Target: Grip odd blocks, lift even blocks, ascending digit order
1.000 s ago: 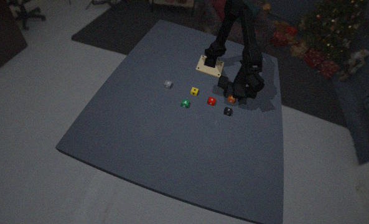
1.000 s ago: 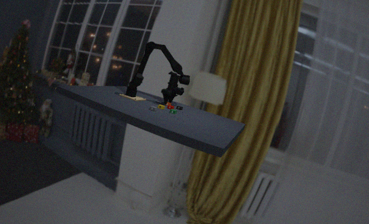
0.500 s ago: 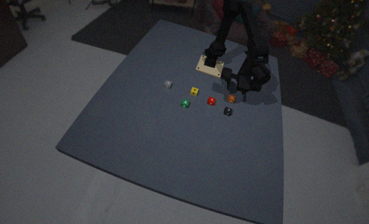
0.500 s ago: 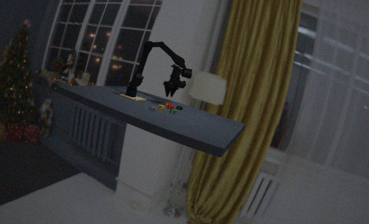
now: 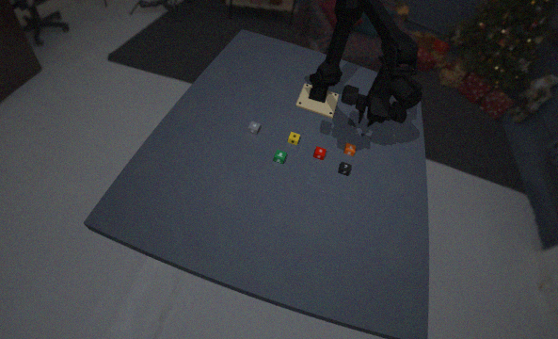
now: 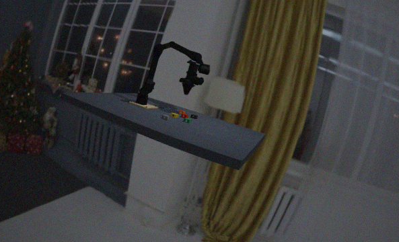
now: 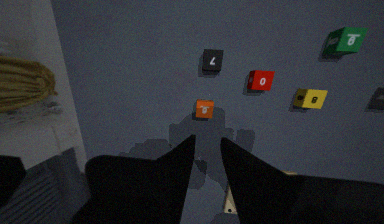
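The dark block lies 11 cm below my gripper tip, 9 cm ahead of it and 1 cm to the right of it. Round my gripper tip: red block 11 cm below, 10 cm to the right, 6 cm ahead; then yellow block 19 cm to the right, 11 cm below, 3 cm ahead; then orange block 11 cm below.
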